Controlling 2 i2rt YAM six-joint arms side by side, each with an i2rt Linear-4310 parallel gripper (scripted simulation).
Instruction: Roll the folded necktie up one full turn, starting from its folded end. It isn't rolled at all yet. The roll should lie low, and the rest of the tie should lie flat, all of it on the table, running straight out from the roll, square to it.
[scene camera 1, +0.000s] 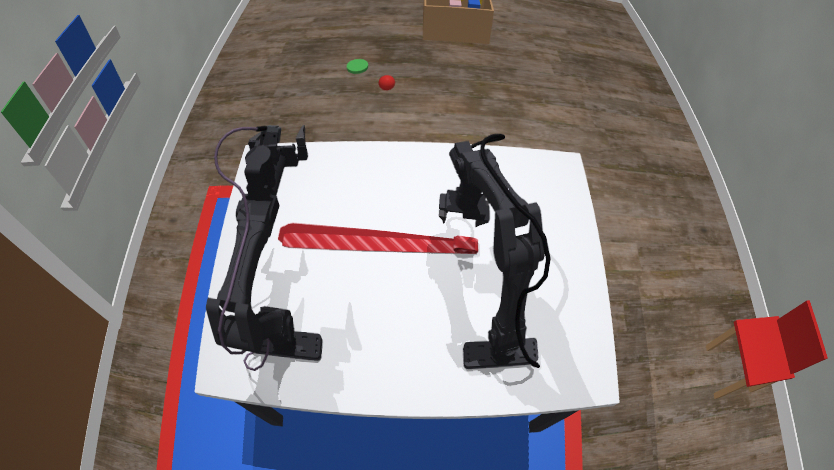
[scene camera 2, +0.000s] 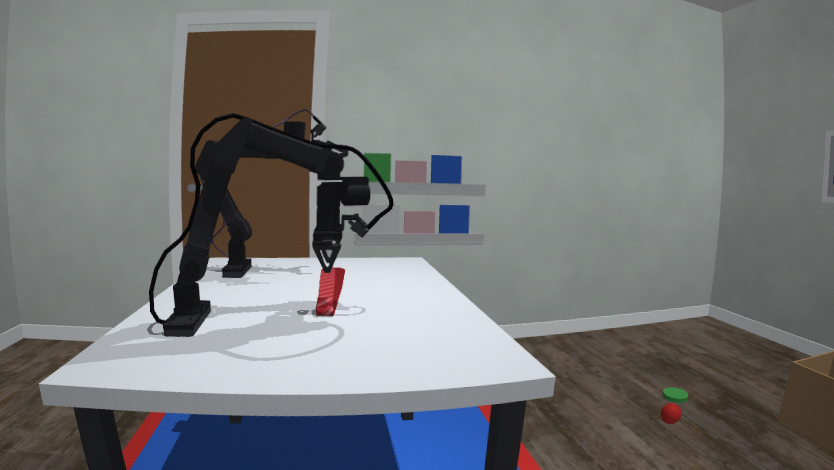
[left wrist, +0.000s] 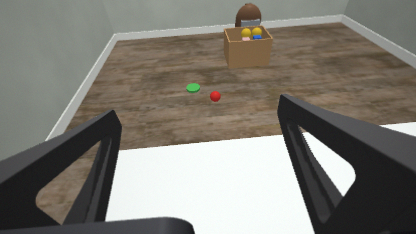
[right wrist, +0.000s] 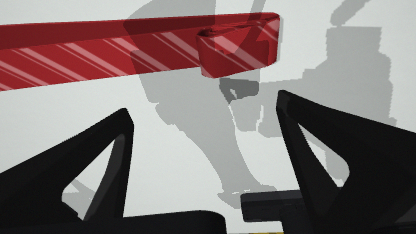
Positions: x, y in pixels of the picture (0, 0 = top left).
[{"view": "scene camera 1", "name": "my left gripper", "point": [285, 127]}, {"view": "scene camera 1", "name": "my right gripper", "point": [459, 223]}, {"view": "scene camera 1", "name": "red striped necktie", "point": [294, 235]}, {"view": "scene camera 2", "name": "my right gripper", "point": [328, 267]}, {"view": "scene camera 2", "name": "red striped necktie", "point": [330, 286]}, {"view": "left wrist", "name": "my left gripper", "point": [197, 110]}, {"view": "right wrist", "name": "my right gripper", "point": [202, 108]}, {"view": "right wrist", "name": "red striped necktie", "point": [61, 52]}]
